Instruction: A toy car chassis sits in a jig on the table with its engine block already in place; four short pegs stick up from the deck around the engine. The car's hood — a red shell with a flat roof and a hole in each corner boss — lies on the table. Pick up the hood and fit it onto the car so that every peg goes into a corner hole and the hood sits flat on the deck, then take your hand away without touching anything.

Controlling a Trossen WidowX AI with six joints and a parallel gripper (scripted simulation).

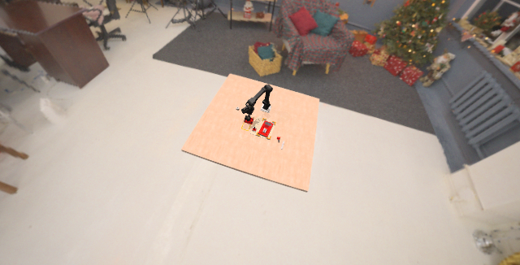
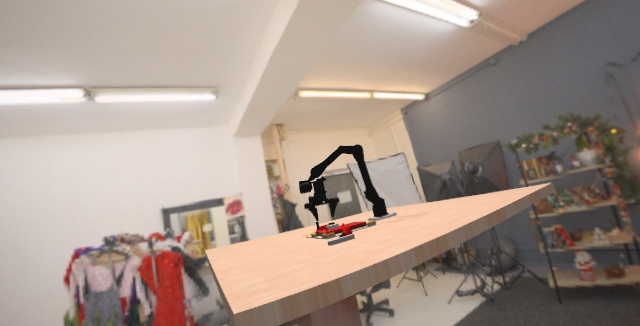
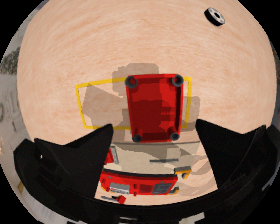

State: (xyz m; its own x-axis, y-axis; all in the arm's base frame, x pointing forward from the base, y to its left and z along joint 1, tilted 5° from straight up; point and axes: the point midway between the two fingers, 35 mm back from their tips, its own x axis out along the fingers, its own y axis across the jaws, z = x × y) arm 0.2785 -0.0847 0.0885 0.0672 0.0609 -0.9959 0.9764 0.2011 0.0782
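Now: gripper tip 5 cm above the red hood. From my gripper tip the other things lie so: white piece: 10 cm ahead, 46 cm to the left, 5 cm below.
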